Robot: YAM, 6 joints.
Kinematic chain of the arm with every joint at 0, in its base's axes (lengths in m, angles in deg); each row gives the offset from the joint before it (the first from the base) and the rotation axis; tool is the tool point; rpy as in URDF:
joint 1: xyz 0 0 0.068 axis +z
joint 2: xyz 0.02 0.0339 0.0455 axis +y
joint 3: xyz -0.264 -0.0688 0 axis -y
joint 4: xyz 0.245 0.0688 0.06 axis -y
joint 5: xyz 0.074 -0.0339 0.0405 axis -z
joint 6: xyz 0.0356 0 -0.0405 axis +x
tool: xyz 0 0 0 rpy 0 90 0
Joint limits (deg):
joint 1: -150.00..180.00
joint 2: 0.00..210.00
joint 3: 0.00..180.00
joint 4: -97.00..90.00
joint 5: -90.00..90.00
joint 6: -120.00..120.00
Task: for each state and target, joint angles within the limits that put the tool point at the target. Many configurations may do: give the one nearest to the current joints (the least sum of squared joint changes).
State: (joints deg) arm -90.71 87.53 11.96 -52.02 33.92 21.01
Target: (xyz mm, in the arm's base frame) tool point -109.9 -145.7 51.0
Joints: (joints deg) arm -120.35 106.24 31.80 -36.14 36.62 21.01
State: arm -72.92 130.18 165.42 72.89 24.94 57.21
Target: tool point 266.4 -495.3 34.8
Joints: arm -59.97 175.86 122.55 90.00 28.93 57.21
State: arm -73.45 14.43 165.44 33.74 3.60 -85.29
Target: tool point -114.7 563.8 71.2
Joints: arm -78.73 9.90 180.00 50.14 3.68 -85.29
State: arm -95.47 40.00 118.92 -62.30 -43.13 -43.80
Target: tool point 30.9 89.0 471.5
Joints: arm -94.48 26.78 97.36 -77.42 -42.09 -43.80
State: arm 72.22 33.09 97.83 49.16 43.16 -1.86
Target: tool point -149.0 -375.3 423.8
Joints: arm 64.74 4.06 97.52 55.75 45.51 -1.86
